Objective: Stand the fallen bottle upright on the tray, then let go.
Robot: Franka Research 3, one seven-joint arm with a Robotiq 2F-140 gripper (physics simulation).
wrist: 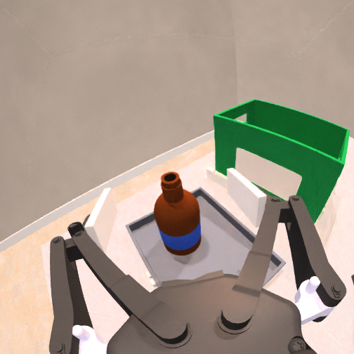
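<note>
A brown bottle [177, 217] with a blue band stands upright on the grey tray [230, 220], its open neck pointing up. My gripper [170, 190] is open, its two white finger pads wide apart. In the view the bottle shows between the pads, with a gap on each side, and neither pad touches it. The bottle appears to stand beyond the fingertips. The near part of the tray is hidden behind the gripper's body.
A green crate [227, 140] with a pale label panel stands at the right, close behind the right finger in the view. The edge of the table [30, 235] runs along the left and back, with a grey-brown surface beyond it.
</note>
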